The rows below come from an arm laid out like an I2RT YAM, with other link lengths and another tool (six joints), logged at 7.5 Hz.
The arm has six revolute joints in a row. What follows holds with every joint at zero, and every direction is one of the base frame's.
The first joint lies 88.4 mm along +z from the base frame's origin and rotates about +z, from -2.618 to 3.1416 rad.
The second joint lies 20 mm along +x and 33.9 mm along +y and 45.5 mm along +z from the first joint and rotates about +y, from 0 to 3.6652 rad.
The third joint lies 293 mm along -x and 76.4 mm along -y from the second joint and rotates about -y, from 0 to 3.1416 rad.
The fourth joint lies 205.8 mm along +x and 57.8 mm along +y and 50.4 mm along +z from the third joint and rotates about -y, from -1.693 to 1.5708 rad.
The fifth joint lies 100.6 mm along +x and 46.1 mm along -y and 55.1 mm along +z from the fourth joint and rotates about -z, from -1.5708 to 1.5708 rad.
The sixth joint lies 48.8 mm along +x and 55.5 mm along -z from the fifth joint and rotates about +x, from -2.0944 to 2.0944 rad.
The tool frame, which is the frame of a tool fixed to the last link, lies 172 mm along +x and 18 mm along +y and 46 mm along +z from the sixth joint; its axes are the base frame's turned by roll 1.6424, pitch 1.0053 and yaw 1.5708 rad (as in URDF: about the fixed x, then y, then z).
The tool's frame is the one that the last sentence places.
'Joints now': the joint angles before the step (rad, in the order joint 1, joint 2, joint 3, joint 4, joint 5, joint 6). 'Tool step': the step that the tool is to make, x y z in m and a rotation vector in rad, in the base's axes. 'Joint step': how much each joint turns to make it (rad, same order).
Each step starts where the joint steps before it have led.
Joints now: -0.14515 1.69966 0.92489 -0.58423 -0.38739 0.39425
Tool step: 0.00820 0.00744 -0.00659 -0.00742 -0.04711 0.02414
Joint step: 0.02440 0.00801 -0.05838 0.11407 0.00114 -0.00001
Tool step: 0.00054 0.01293 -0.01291 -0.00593 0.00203 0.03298
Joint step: 0.04120 0.03052 -0.03356 0.06522 0.00801 0.00687
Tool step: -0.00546 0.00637 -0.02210 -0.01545 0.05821 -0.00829
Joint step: 0.03968 0.05686 -0.01030 0.02596 0.02976 0.04502
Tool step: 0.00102 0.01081 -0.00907 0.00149 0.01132 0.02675
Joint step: 0.03051 0.03507 0.00000 0.02515 -0.00038 0.00418
